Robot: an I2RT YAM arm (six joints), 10 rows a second.
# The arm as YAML. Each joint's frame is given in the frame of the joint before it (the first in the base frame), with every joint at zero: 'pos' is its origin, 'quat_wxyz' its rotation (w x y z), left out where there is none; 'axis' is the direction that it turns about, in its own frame. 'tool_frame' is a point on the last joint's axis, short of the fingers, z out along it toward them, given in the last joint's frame.
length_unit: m
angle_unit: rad
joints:
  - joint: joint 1
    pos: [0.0, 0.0, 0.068]
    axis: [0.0, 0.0, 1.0]
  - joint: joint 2
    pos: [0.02, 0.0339, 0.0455]
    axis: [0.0, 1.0, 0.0]
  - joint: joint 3
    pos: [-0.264, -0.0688, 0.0]
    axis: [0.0, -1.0, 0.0]
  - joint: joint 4
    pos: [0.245, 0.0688, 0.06]
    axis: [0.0, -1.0, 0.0]
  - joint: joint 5
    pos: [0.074, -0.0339, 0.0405]
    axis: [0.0, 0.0, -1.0]
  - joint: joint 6
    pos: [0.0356, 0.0, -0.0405]
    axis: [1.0, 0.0, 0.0]
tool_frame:
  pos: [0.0, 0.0, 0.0]
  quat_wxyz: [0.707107, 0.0, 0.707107, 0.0]
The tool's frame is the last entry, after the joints.
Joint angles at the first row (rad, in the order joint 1, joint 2, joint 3, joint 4, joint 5, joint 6):
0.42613 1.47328 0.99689 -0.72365 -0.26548 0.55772
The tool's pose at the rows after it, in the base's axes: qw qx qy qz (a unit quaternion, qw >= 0); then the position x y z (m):
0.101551 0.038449 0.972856 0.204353 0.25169 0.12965 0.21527
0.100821 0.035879 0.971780 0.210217 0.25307 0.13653 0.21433
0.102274 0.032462 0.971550 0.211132 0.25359 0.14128 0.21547
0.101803 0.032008 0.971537 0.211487 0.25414 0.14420 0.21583
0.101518 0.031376 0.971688 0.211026 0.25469 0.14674 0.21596
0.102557 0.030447 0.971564 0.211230 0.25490 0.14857 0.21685
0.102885 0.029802 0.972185 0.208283 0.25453 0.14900 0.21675
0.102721 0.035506 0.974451 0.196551 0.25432 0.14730 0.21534
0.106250 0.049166 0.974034 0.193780 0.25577 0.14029 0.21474
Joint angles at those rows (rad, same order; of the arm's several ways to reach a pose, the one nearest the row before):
0.44287 1.48646 1.00314 -0.70559 -0.26384 0.57316
0.46190 1.50133 1.01119 -0.68930 -0.26844 0.58923
0.47624 1.50853 1.02161 -0.68618 -0.26438 0.59662
0.48449 1.51499 1.02892 -0.68552 -0.26244 0.60375
0.49162 1.52130 1.03542 -0.68515 -0.25944 0.60903
0.49705 1.52356 1.04074 -0.68508 -0.25695 0.61246
0.49963 1.52401 1.04140 -0.68778 -0.25093 0.61210
0.49735 1.52566 1.04014 -0.69826 -0.23010 0.61547
0.47444 1.51746 1.02992 -0.69530 -0.22514 0.61972

